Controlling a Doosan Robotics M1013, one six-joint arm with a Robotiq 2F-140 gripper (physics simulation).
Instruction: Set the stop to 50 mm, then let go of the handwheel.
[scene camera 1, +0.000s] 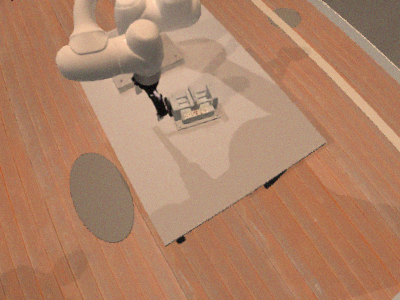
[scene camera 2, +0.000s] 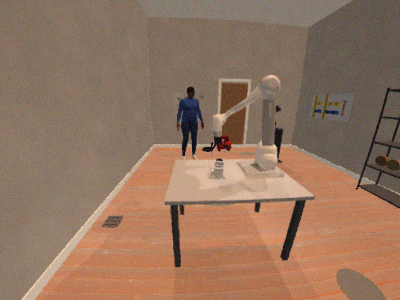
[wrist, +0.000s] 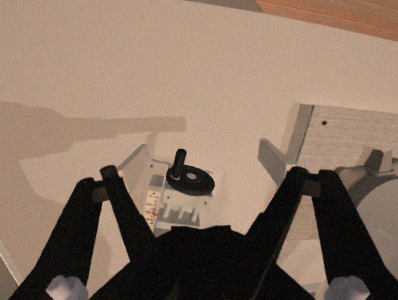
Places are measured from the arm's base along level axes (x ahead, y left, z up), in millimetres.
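Pixels of known places: gripper, fingertip midpoint: (scene camera 1: 149, 105) (scene camera 2: 219, 155) (wrist: 203, 151); arm's base at its link origin: (wrist: 357, 193).
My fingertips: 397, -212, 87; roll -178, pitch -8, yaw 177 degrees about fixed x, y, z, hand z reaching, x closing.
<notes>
Ahead of a thing's pixels: the offset from my fingertips to its top centre, as dx, dy, dz. "spot": to the spot under its first point. Level surfaces: height alone.
A small grey stop unit {+76, +172, -30} (scene camera 1: 179, 107) (scene camera 2: 218, 171) (wrist: 187, 201) stands on the table, with metal blocks on rods and a pale scale plate {spot: +127, +158, -76} (scene camera 1: 199, 113) (wrist: 152, 201). A small red mark {spot: +107, +156, -74} (wrist: 155, 214) shows at the scale; its reading is too small to tell. The round black handwheel {spot: +42, +61, -19} (scene camera 1: 168, 106) (wrist: 201, 184) is at the unit's end, with its black crank handle {+38, +33, -33} (wrist: 180, 160) sticking up. My gripper (scene camera 2: 218, 151) (wrist: 203, 151) is wide open and empty, pointing down above the handwheel end. In the wrist view the handwheel lies between the fingers, lower down and apart from them.
The table {dz -131} (scene camera 1: 280, 150) (scene camera 2: 240, 192) (wrist: 225, 65) also carries the arm's base plate (scene camera 1: 172, 56) (wrist: 350, 127), beside the unit. Behind the table in scene camera 2 stand a person in blue (scene camera 2: 190, 111) and a red object (scene camera 2: 225, 144). A dark shelf rack (scene camera 2: 372, 145) is at the right.
</notes>
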